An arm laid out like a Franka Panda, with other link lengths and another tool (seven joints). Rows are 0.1 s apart.
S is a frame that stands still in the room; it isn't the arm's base.
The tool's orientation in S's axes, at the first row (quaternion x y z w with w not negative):
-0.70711 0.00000 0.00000 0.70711
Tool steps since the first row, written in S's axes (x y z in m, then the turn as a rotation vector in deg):
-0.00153 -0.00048 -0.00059 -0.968 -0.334 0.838
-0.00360 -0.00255 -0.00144 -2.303 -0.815 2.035
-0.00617 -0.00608 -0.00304 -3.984 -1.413 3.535
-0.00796 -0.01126 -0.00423 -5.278 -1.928 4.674
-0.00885 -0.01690 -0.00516 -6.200 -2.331 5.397
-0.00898 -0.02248 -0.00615 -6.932 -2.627 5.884
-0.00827 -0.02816 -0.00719 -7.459 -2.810 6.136
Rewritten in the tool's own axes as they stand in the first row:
-0.00153 0.00059 -0.00048 -0.968 -0.838 -0.334
-0.00360 0.00144 -0.00255 -2.303 -2.035 -0.815
-0.00617 0.00304 -0.00608 -3.984 -3.535 -1.413
-0.00796 0.00423 -0.01126 -5.278 -4.674 -1.928
-0.00885 0.00516 -0.01690 -6.200 -5.397 -2.331
-0.00898 0.00615 -0.02248 -6.932 -5.884 -2.627
-0.00827 0.00719 -0.02816 -7.459 -6.136 -2.810

